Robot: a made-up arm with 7 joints. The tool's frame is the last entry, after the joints.
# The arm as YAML. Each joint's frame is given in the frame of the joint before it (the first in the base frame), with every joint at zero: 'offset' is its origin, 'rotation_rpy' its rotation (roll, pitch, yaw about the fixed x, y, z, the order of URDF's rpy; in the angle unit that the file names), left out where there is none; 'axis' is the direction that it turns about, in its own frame. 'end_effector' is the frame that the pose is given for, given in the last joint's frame.
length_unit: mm
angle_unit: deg
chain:
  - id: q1
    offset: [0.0, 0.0, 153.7]
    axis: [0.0, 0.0, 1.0]
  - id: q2
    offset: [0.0, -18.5, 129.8]
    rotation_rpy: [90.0, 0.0, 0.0]
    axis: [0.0, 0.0, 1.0]
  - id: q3
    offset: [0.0, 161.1, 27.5]
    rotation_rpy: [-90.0, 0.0, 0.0]
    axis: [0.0, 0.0, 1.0]
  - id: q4
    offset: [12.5, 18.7, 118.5]
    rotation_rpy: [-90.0, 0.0, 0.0]
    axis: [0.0, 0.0, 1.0]
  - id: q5
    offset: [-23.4, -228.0, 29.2]
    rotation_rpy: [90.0, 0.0, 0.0]
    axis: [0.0, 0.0, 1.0]
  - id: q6
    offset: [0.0, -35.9, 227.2]
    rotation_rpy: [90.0, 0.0, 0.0]
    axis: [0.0, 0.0, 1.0]
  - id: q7
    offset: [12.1, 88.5, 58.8]
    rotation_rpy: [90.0, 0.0, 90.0]
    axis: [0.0, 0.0, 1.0]
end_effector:
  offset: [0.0, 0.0, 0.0]
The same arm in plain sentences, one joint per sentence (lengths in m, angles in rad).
The arm has seven revolute joints in a row. What follows holds with every joint at zero, and every direction is one of the base frame's.
The first joint sits 0.1537 m along +z from the base frame's origin and turns about +z.
The second joint sits 0.0185 m along -y and 0.1298 m along +z from the first joint and turns about -y.
The third joint sits 0.0275 m along -y and 0.1611 m along +z from the second joint and turns about +z.
The fourth joint sits 0.0125 m along +x and 0.0187 m along +y and 0.1185 m along +z from the third joint and turns about +y.
The fifth joint sits 0.0234 m along -x and 0.0292 m along +y and 0.228 m along +z from the fourth joint and turns about +z.
The sixth joint sits 0.0359 m along -y and 0.2272 m along +z from the fifth joint and turns about -y.
The seventh joint sits 0.0121 m along +x and 0.0588 m along -y and 0.0885 m along +z from the sixth joint and turns about +x.
The tool frame, which is the frame that the pose is given for, sits at the same point as the seventh joint; its axes are the base frame's turned by roll 3.1416, pitch -1.5708 and yaw 0 rad (as in URDF: about the fixed x, then y, then z).

